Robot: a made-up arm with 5 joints. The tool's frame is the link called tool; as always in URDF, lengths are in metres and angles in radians. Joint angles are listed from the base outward. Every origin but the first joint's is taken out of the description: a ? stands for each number. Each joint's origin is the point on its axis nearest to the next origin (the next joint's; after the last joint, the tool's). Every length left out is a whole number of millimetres.
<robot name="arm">
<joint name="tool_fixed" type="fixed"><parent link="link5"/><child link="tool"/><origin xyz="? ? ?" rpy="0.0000 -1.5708 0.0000"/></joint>
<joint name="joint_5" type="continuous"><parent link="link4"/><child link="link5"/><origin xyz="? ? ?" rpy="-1.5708 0.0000 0.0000"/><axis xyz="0 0 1"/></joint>
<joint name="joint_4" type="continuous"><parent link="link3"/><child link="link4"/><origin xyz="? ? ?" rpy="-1.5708 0.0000 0.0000"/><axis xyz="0 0 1"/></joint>
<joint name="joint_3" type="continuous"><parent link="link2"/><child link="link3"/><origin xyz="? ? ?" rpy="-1.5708 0.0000 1.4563"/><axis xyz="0 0 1"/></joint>
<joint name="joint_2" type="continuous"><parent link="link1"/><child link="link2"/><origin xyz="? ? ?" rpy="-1.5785 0.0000 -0.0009"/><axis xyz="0 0 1"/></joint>
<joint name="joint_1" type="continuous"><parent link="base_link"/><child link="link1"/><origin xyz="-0.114 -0.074 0.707" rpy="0.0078 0.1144 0.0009"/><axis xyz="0 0 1"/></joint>
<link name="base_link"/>
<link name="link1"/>
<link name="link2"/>
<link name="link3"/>
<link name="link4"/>
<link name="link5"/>
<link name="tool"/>
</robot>
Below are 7 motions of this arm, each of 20 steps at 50 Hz.
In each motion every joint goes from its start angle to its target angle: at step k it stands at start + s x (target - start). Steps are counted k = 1, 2, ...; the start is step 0. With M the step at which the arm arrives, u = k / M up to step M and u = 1 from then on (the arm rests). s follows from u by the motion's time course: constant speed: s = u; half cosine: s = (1 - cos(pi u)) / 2; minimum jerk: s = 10 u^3 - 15 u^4 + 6 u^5.
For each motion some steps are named. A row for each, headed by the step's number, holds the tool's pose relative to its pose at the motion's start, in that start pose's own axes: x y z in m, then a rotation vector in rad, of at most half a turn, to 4 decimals.
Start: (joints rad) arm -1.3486 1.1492 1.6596 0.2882 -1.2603
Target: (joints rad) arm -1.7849 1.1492 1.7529 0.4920 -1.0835
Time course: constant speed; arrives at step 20
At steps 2, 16, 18, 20:
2: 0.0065 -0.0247 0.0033 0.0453 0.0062 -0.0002
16: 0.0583 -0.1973 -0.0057 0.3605 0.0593 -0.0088
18: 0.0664 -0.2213 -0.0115 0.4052 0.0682 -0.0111
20: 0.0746 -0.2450 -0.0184 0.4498 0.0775 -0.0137

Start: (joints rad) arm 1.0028 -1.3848 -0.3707 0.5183 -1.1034
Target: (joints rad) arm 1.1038 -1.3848 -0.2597 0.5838 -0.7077
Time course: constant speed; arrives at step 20
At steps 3, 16, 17, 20:
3: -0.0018 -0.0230 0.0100 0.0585 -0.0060 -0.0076
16: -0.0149 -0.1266 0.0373 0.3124 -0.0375 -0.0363
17: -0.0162 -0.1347 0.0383 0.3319 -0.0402 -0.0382
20: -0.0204 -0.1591 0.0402 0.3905 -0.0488 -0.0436

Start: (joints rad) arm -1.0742 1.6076 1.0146 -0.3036 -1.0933
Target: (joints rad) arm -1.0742 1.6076 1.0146 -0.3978 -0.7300
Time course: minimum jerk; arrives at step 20
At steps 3, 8, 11, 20:
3: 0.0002 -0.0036 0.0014 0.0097 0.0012 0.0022
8: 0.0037 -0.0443 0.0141 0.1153 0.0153 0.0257
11: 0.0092 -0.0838 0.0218 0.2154 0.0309 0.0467
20: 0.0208 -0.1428 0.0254 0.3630 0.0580 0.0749

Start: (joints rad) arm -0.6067 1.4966 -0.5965 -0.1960 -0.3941
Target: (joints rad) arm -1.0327 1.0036 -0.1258 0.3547 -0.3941
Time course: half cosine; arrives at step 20
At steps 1, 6, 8, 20:
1: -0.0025 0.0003 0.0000 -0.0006 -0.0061 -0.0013
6: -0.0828 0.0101 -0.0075 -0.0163 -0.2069 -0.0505
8: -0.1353 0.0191 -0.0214 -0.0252 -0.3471 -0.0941
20: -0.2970 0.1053 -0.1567 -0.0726 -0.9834 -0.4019

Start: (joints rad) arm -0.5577 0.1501 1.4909 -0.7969 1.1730
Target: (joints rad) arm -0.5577 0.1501 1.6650 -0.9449 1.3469
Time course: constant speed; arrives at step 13
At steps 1, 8, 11, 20:
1: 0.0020 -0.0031 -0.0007 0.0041 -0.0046 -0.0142
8: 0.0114 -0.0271 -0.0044 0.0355 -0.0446 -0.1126
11: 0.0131 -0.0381 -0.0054 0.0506 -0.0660 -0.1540
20: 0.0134 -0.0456 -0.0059 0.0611 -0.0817 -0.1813

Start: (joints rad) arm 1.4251 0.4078 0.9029 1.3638 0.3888
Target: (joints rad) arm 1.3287 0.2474 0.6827 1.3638 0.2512
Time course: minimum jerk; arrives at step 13
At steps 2, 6, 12, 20:
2: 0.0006 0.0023 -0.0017 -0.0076 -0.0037 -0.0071
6: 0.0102 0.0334 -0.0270 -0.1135 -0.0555 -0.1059
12: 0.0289 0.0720 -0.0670 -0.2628 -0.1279 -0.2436
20: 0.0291 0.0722 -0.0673 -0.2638 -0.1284 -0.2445

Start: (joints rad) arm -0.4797 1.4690 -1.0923 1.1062 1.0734
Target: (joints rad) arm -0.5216 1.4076 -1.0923 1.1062 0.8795
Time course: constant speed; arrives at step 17
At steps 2, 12, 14, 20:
2: -0.0021 0.0062 -0.0010 -0.0154 -0.0035 0.0029
12: -0.0135 0.0364 -0.0074 -0.0926 -0.0224 0.0166
14: -0.0158 0.0423 -0.0090 -0.1081 -0.0264 0.0192
20: -0.0195 0.0510 -0.0116 -0.1314 -0.0326 0.0229

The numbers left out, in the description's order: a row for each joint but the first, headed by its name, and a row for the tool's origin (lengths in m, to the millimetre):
tool: -0.392 0.153 0.000
joint_5: -0.034 0.067 0.000
joint_4: -0.072 -0.125 0.000
joint_3: -0.106 0.072 0.000
joint_2: 0.036 0.037 0.000

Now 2 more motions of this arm.
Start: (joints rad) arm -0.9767 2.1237 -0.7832 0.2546 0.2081
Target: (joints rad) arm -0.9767 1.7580 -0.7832 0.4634 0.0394
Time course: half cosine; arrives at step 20
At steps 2, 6, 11, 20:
2: -0.0064 0.0007 -0.0001 -0.0025 -0.0100 0.0083
6: -0.0546 0.0034 -0.0026 -0.0202 -0.0850 0.0685
11: -0.1531 -0.0025 -0.0180 -0.0505 -0.2444 0.1832
20: -0.2597 -0.0268 -0.0520 -0.0736 -0.4332 0.2988

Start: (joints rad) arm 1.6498 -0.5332 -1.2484 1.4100 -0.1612
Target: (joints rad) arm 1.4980 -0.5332 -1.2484 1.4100 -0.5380
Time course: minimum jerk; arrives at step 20
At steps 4, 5, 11, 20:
4: -0.0045 0.0104 -0.0036 -0.0249 -0.0074 0.0037
5: -0.0081 0.0184 -0.0066 -0.0446 -0.0132 0.0064
11: -0.0464 0.0997 -0.0496 -0.2552 -0.0790 0.0298
20: -0.0762 0.1582 -0.0987 -0.4298 -0.1374 0.0401

